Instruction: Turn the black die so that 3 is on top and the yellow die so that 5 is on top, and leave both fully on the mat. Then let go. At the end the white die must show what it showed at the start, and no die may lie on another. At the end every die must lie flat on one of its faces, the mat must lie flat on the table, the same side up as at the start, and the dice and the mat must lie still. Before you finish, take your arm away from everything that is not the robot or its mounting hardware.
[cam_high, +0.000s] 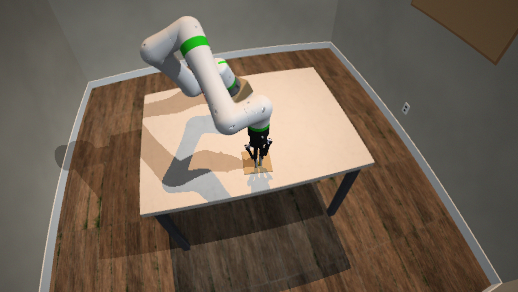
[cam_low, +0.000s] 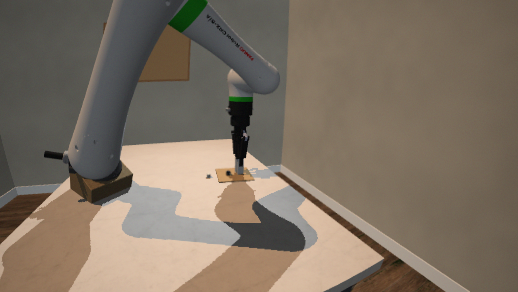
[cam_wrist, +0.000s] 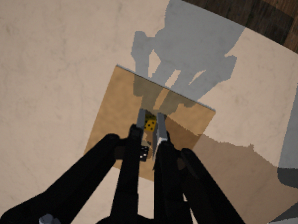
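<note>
My gripper is now 30 mm above the yellow die. From my hand the other things lie so: tan mat: 40 mm below, 20 mm behind; then white die: 130 mm behind, 30 mm below, 20 mm to the left; then black die: 50 mm behind, 30 mm below.
</note>
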